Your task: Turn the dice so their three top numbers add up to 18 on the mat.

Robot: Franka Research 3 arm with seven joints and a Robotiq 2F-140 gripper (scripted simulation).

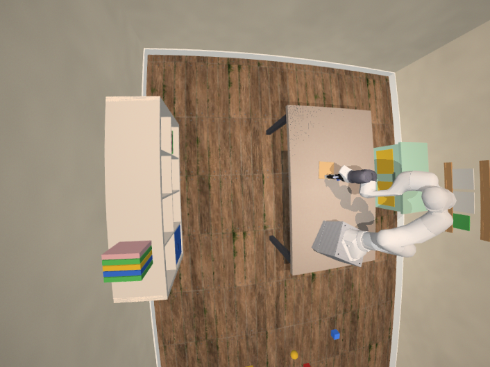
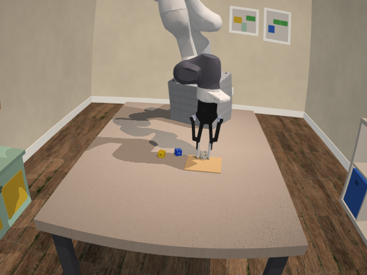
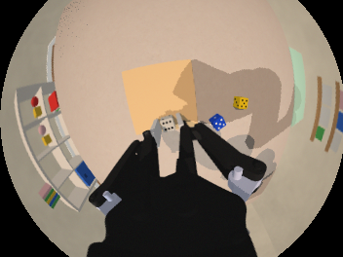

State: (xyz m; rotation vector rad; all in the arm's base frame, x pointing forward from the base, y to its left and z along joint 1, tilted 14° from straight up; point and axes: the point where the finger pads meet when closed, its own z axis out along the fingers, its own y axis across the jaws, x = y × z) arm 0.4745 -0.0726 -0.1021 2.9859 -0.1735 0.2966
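Right now my hand is 2 cm above the white die. The rest, counted from my hand: blue die 10 cm to the right, 4 cm behind, 3 cm below; yellow die 17 cm to the right, 3 cm below, 2 cm behind; mat 5 cm ahead, 4 cm below, 1 cm to the right.
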